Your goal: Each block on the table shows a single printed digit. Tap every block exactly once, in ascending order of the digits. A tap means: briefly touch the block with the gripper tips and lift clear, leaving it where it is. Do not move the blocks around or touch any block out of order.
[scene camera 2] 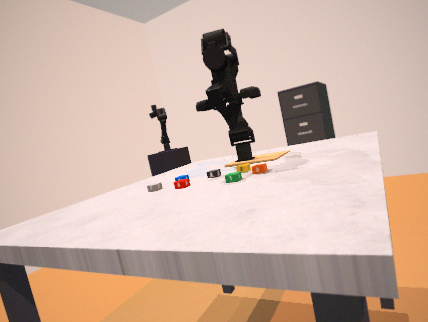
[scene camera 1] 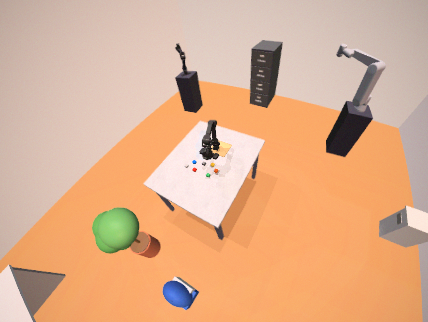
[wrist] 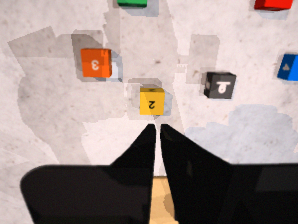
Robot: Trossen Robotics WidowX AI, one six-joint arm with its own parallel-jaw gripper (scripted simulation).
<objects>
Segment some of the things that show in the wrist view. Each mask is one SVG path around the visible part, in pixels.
My gripper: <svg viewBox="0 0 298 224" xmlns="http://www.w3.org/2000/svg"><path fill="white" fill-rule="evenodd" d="M161 124L160 143L162 159L179 224L298 224L298 163L231 164L207 151L170 125ZM155 124L148 124L128 149L110 165L48 164L38 166L26 173L21 178L19 187L33 224L150 224L157 133Z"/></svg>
An orange block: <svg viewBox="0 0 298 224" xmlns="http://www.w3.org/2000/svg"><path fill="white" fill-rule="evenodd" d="M110 48L81 50L83 77L110 77L112 75Z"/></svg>
</objects>
